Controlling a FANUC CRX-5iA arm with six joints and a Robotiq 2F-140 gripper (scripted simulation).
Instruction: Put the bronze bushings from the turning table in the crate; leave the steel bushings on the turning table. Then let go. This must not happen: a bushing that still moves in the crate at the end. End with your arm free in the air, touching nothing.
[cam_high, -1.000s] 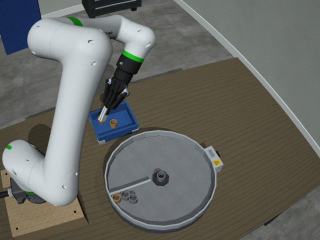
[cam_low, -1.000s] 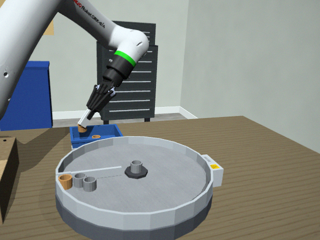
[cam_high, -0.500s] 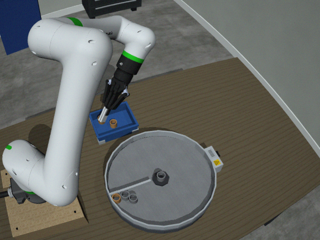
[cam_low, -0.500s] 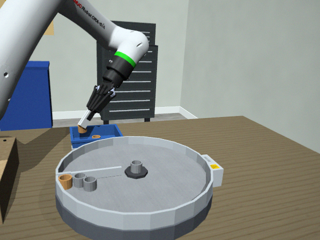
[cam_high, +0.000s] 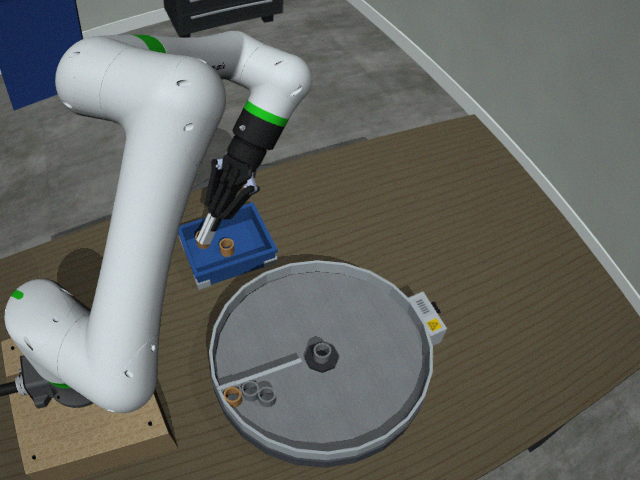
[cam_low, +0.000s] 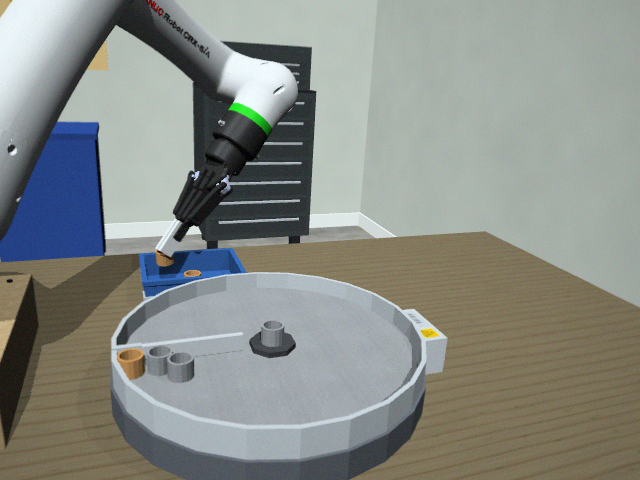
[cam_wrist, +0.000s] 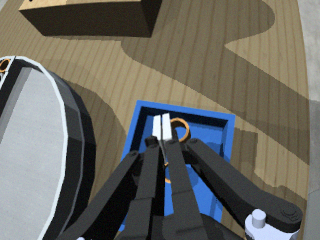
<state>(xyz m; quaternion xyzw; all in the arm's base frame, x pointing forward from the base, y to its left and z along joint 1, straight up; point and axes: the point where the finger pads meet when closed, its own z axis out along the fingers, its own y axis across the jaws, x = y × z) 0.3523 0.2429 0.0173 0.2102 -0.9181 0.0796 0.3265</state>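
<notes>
The crate is 3 cm ahead of my hand, 1 cm to the left of it and 8 cm below it. From my hand the other things lie so: grey turning table (12 cm ahead, 33 cm to the right, 5 cm below).
</notes>
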